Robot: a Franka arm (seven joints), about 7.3 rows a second.
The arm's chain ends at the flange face. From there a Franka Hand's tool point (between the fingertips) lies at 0.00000 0.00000 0.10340 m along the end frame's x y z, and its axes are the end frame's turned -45 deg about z.
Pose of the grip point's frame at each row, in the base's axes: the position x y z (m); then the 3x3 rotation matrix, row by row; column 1 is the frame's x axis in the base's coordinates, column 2 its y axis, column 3 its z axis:
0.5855 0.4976 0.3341; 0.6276 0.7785 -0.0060; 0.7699 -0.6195 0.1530; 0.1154 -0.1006 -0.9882
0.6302 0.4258 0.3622; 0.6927 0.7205 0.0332; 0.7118 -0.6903 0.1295; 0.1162 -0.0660 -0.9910
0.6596 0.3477 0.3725; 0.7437 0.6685 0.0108; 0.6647 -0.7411 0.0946; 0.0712 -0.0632 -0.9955
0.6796 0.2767 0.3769; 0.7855 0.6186 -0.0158; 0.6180 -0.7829 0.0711; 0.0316 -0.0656 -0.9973
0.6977 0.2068 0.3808; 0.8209 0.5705 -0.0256; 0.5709 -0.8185 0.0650; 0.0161 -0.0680 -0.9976
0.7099 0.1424 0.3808; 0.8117 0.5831 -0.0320; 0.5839 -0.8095 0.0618; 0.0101 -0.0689 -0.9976
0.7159 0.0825 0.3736; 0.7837 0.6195 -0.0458; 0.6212 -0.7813 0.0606; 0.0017 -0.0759 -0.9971
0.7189 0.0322 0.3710; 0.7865 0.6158 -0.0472; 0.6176 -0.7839 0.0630; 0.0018 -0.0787 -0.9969
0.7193 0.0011 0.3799; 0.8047 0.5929 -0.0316; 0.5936 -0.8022 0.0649; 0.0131 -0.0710 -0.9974
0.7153 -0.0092 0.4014; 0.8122 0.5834 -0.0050; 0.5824 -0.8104 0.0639; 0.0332 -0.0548 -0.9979
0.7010 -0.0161 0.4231; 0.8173 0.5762 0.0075; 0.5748 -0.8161 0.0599; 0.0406 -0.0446 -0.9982
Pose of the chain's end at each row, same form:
0.5861 0.4818 0.4363; 0.9943 0.1067 -0.0060; 0.1063 -0.9825 0.1530; 0.0105 -0.1527 -0.9882
0.6268 0.4124 0.4647; 0.9993 0.0197 0.0332; 0.0152 -0.9914 0.1295; 0.0355 -0.1288 -0.9910
0.6585 0.3379 0.4754; 0.9986 -0.0532 0.0108; -0.0540 -0.9941 0.0946; 0.0057 -0.0950 -0.9955
0.6812 0.2693 0.4800; 0.9928 -0.1180 -0.0158; -0.1166 -0.9906 0.0711; -0.0240 -0.0687 -0.9973
0.7003 0.2001 0.4840; 0.9839 -0.1771 -0.0256; -0.1751 -0.9825 0.0650; -0.0367 -0.0595 -0.9976
0.7132 0.1360 0.4840; 0.9863 -0.1616 -0.0320; -0.1595 -0.9853 0.0618; -0.0416 -0.0559 -0.9976
0.7206 0.0762 0.4767; 0.9922 -0.1161 -0.0458; -0.1132 -0.9917 0.0606; -0.0525 -0.0549 -0.9971
0.7238 0.0257 0.4741; 0.9916 -0.1207 -0.0472; -0.1176 -0.9910 0.0630; -0.0544 -0.0569 -0.9969
0.7226 -0.0056 0.4830; 0.9883 -0.1498 -0.0316; -0.1475 -0.9870 0.0649; -0.0409 -0.0595 -0.9974
0.7158 -0.0158 0.5046; 0.9868 -0.1618 -0.0050; -0.1612 -0.9849 0.0639; -0.0153 -0.0622 -0.9979
0.7002 -0.0223 0.5263; 0.9854 -0.1705 0.0075; -0.1706 -0.9835 0.0599; -0.0028 -0.0602 -0.9982

